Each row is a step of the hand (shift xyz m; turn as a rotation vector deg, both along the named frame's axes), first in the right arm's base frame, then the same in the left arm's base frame.
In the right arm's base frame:
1: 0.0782 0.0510 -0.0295 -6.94 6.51 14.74
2: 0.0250 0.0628 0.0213 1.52 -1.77 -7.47
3: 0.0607 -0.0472 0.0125 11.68 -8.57 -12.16
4: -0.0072 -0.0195 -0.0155 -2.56 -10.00 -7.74
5: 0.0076 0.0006 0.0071 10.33 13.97 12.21
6: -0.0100 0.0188 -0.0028 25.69 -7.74 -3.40
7: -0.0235 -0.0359 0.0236 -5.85 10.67 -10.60
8: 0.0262 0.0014 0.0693 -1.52 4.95 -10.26
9: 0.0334 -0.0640 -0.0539 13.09 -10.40 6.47
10: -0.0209 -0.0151 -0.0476 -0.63 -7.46 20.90
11: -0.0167 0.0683 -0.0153 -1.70 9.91 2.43
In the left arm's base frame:
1: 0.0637 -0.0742 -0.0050 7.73 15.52 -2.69
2: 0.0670 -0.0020 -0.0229 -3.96 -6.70 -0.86
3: 0.0067 -0.0257 0.0732 -5.32 -16.35 7.87
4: -0.0248 -0.0067 0.0039 -11.98 -3.97 2.70
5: 0.0080 0.0008 0.0067 21.09 2.43 0.57
6: 0.0061 0.0031 -0.0203 7.09 -18.27 18.64
7: -0.0262 0.0348 0.0223 -0.93 -5.16 -15.26
8: 0.0484 0.0378 0.0415 -2.33 -7.31 -8.56
9: -0.0515 -0.0598 0.0434 3.09 -2.59 17.47
10: -0.0446 -0.0234 -0.0199 4.52 17.08 13.44
11: 0.0305 -0.0049 -0.0650 7.05 2.47 -7.16

